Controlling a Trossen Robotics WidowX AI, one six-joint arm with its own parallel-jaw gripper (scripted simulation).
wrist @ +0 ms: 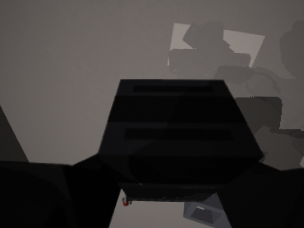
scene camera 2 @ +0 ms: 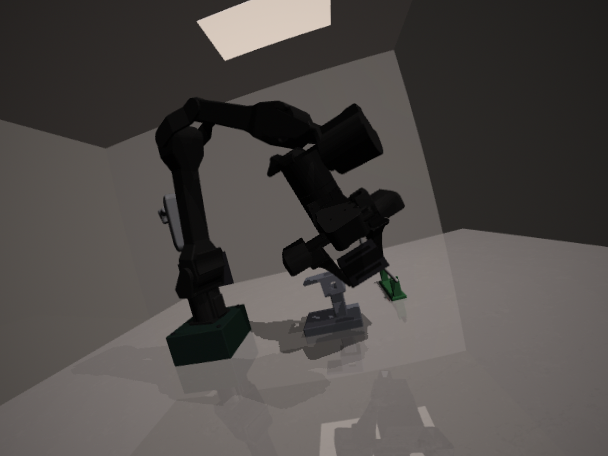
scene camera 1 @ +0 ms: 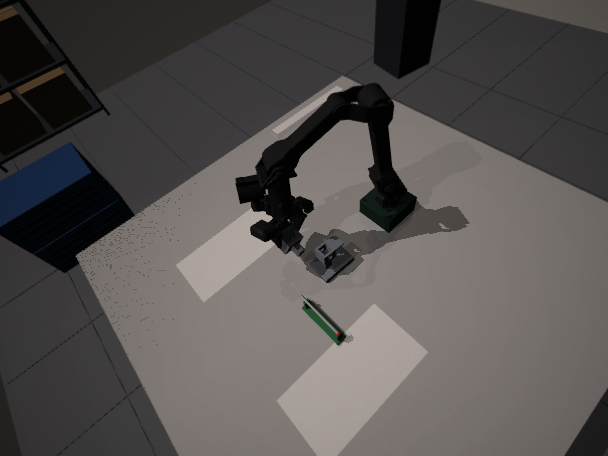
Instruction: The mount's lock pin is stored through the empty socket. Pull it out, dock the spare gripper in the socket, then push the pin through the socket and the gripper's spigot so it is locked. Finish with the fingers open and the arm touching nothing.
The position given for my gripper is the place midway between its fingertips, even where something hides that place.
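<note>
A grey mount [scene camera 2: 341, 317] is here, and that mount is in scene camera 1 [scene camera 1: 331, 258] as well. There's also a spare gripper [scene camera 2: 364, 261], which you'd find in the wrist view [wrist: 169, 140] too, and it's being carried by my gripper [scene camera 2: 366, 275]. My gripper also shows in the wrist view [wrist: 166, 143] and in scene camera 1 [scene camera 1: 287, 242].
</note>
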